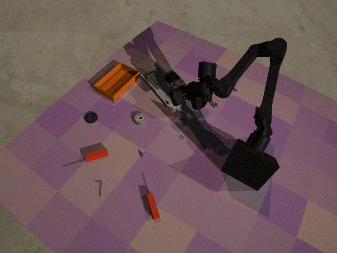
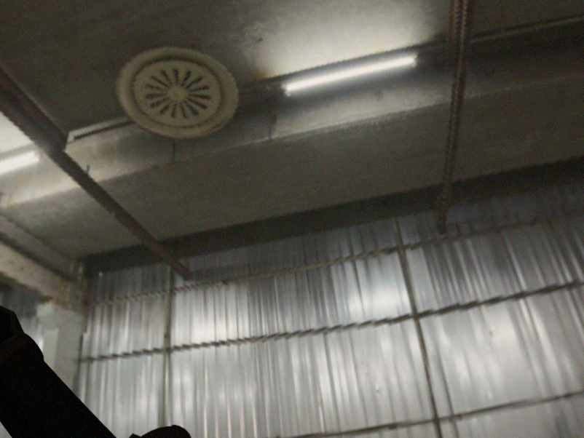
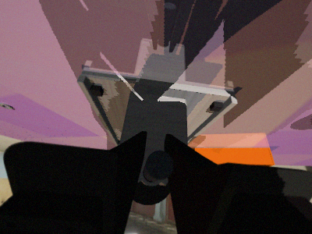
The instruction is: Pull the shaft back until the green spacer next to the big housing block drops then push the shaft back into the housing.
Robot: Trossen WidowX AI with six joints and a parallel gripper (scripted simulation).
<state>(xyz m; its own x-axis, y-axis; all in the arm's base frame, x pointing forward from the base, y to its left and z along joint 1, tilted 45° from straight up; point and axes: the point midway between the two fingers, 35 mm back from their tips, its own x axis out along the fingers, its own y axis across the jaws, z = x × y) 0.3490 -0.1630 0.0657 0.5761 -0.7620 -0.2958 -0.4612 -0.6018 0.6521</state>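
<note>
Right now the green spacer is 80 mm ahead of my gripper tip, 40 mm to the right of it and 20 mm above it. Round my gripper tip: orange tray: 300 mm ahead, 60 mm to the left, 50 mm below; then silver gear: 190 mm to the left, 90 mm ahead, 50 mm below.
</note>
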